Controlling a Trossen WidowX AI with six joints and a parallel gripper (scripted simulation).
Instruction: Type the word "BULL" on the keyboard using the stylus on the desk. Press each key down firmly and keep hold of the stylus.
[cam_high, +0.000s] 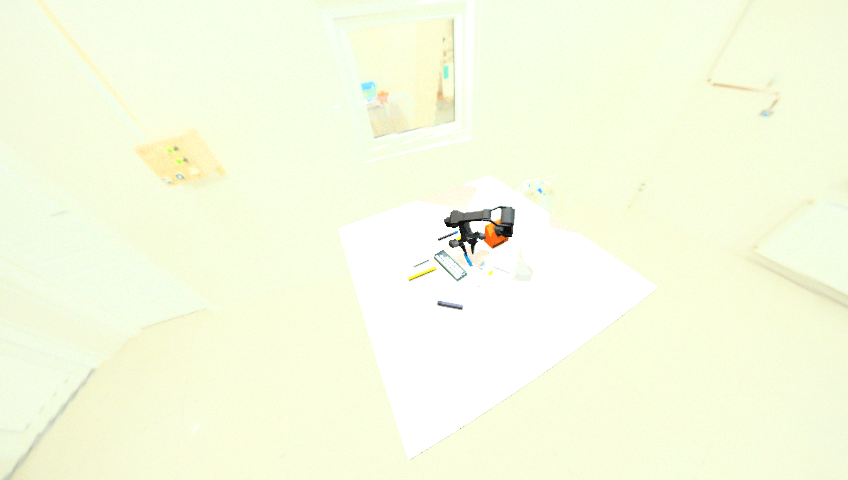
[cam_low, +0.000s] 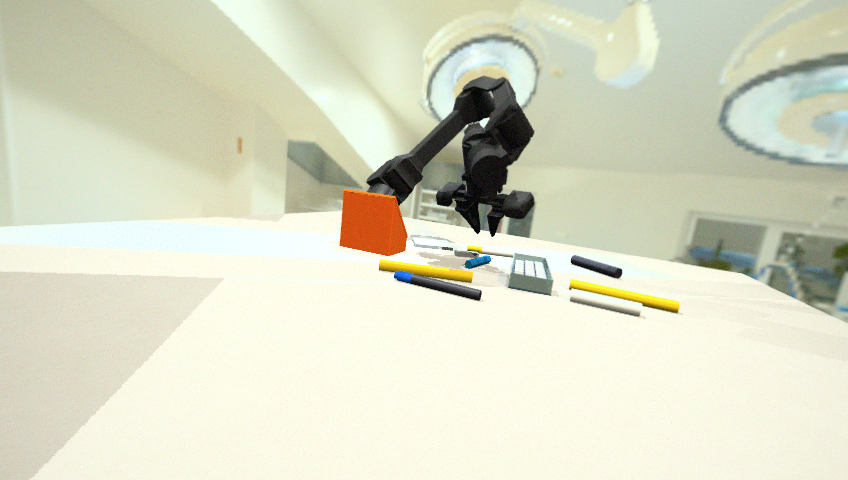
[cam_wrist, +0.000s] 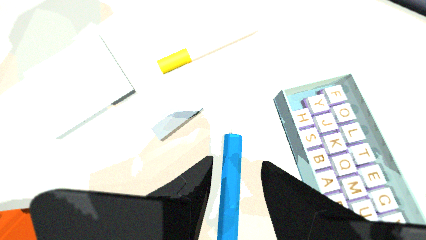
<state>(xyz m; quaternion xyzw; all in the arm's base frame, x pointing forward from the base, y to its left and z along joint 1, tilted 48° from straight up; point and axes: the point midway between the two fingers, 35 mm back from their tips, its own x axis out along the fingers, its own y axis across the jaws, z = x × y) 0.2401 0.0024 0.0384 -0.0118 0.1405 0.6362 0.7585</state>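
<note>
The stylus is 10 mm to the left of my gripper tip and 60 mm below it.
</note>
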